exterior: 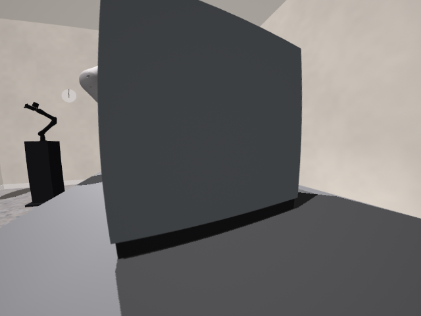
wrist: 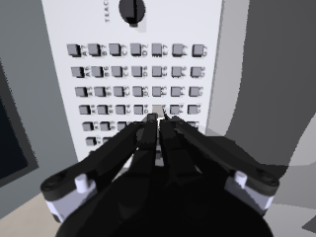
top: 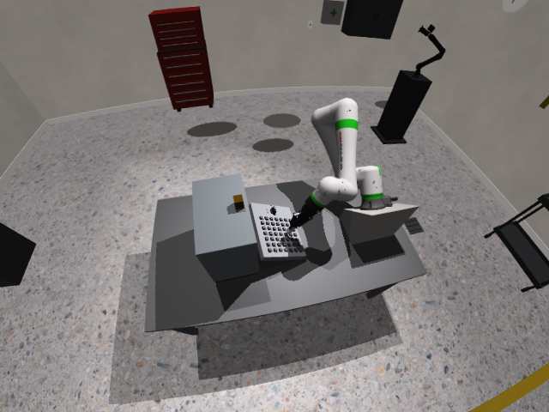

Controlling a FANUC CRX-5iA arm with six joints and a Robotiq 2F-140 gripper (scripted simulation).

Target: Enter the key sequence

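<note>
Right now the key is 5 cm ahead of my hand, 4 cm to the left of it and 3 cm below it. From my hand the other things lie so: white keypad panel: 8 cm ahead, 4 cm to the right, 7 cm below; black selector knob: 7 cm ahead, 16 cm to the right, 2 cm below.
</note>
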